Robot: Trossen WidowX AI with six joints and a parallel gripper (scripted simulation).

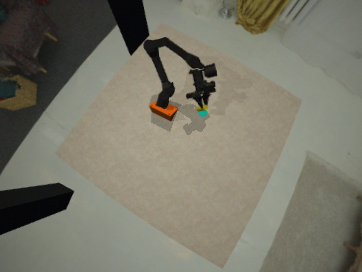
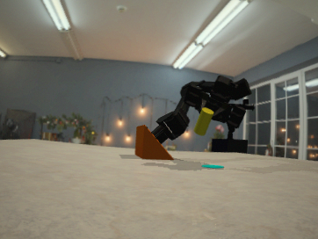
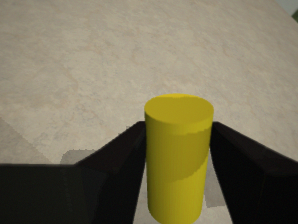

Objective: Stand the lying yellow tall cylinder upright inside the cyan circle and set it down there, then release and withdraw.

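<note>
My gripper tip is now 13 cm above the cyan circle, 3 cm to the right of it and 1 cm short of it. Also, from my gripper tip: yellow cylinder (2 cm below, 1 cm behind).
</note>
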